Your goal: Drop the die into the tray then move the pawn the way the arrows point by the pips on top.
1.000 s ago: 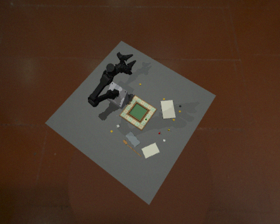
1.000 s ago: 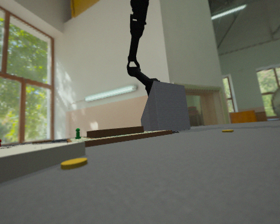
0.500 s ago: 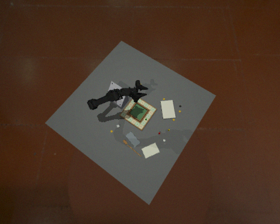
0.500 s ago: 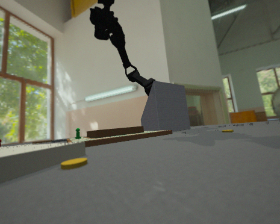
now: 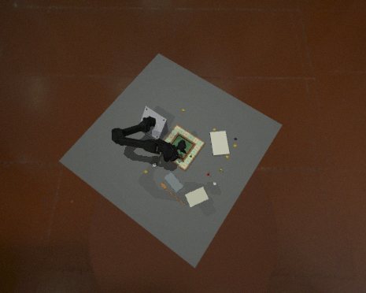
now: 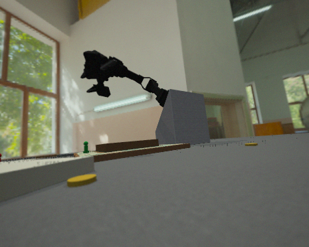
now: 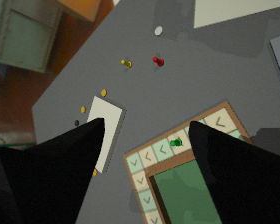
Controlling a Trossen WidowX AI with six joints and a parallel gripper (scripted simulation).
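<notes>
Right now the white die is 200 mm behind my gripper tip, 110 mm to the right of it and 250 mm below it. From my gripper tip the other things lie so: green dice tray: 90 mm behind, 130 mm to the left, 250 mm below; then grey block: 150 mm to the right, 260 mm below; then green pawn: 20 mm ahead, 90 mm to the left, 230 mm below.
</notes>
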